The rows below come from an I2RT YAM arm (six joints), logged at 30 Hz.
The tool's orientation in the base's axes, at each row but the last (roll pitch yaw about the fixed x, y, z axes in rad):
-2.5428, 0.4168, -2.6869
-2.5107, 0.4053, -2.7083
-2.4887, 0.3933, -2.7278
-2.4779, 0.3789, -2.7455
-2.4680, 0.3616, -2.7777
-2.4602, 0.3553, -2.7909
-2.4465, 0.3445, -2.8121
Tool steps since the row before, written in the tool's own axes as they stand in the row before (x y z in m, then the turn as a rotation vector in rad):
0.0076, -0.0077, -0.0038, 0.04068, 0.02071, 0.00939
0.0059, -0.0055, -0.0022, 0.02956, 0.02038, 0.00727
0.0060, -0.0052, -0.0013, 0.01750, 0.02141, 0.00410
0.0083, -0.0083, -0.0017, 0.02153, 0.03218, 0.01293
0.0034, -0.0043, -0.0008, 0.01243, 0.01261, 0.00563
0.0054, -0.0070, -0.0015, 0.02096, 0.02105, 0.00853
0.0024, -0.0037, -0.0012, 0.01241, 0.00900, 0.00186
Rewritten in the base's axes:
-0.0071, -0.0082, 0.0038, -0.03154, -0.00227, -0.03423
-0.0054, -0.0060, 0.0023, -0.02336, 0.00260, -0.02810
-0.0052, -0.0059, 0.0016, -0.01493, 0.00930, -0.02173
-0.0072, -0.0090, 0.0029, -0.01492, 0.01260, -0.03584
-0.0030, -0.0042, 0.0019, -0.00907, 0.00333, -0.01587
-0.0050, -0.0066, 0.0033, -0.01573, 0.00593, -0.02593
-0.0025, -0.0031, 0.0023, -0.01061, 0.00242, -0.01096

